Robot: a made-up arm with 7 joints.
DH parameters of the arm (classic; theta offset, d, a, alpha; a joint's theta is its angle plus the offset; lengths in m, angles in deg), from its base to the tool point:
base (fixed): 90 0.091 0 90
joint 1: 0 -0.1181 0.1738 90
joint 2: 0 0.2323 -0.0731 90
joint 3: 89.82 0 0.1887 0
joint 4: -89.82 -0.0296 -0.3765 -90
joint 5: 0 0.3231 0.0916 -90
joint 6: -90 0.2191 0.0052 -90
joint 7: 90 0.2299 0.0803 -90
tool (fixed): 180 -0.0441 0 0
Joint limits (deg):
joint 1: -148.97..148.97
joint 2: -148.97..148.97
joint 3: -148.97..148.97
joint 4: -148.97..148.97
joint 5: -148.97..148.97
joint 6: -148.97..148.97
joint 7: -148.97..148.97
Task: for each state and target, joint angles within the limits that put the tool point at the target. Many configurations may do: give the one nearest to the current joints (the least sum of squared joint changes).
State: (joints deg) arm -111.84 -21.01 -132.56 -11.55 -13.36 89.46 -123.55
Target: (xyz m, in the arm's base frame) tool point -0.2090 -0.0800 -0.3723
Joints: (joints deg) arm -89.80 -64.68 -130.63 -15.78 -26.36 85.54 -118.81
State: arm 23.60 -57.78 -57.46 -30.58 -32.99 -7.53 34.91
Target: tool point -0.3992 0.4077 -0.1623
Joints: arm 12.63 -57.88 -59.49 -39.73 -29.65 17.32 46.15
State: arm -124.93 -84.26 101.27 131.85 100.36 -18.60 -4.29
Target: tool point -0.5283 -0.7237 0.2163
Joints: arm -131.91 -90.88 100.02 148.31 115.45 -18.88 -15.43
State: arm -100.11 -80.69 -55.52 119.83 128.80 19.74 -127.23
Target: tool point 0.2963 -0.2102 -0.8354
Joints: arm -72.33 -129.94 -68.13 81.77 110.19 0.51 -121.83
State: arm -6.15 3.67 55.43 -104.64 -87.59 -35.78 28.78
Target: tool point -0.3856 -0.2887 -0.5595
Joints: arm -17.65 2.89 75.60 -100.97 -79.16 -16.78 36.62
